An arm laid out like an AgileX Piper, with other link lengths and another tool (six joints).
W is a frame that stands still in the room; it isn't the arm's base.
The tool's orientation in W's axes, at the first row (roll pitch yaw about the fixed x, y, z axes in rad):
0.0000 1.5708 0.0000
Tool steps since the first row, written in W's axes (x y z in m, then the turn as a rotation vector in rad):
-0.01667 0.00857 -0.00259 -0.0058 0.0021 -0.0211
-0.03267 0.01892 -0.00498 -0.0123 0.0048 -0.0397
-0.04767 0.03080 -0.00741 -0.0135 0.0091 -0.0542
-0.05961 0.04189 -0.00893 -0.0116 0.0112 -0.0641
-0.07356 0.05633 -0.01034 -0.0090 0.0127 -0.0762
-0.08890 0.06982 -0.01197 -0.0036 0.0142 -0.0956
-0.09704 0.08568 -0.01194 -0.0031 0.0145 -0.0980
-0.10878 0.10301 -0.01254 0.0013 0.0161 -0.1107
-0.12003 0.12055 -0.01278 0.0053 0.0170 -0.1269
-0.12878 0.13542 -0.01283 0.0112 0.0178 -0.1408
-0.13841 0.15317 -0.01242 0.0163 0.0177 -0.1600
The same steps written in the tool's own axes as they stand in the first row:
0.00259 0.00857 -0.01667 0.0211 0.0021 -0.0058
0.00498 0.01892 -0.03267 0.0397 0.0048 -0.0123
0.00741 0.03080 -0.04767 0.0542 0.0091 -0.0135
0.00893 0.04189 -0.05961 0.0641 0.0112 -0.0116
0.01034 0.05633 -0.07356 0.0762 0.0127 -0.0090
0.01197 0.06982 -0.08890 0.0956 0.0142 -0.0036
0.01194 0.08568 -0.09704 0.0980 0.0145 -0.0031
0.01254 0.10301 -0.10878 0.1107 0.0161 0.0013
0.01278 0.12055 -0.12003 0.1269 0.0170 0.0053
0.01283 0.13542 -0.12878 0.1408 0.0178 0.0112
0.01242 0.15317 -0.13841 0.1600 0.0177 0.0163

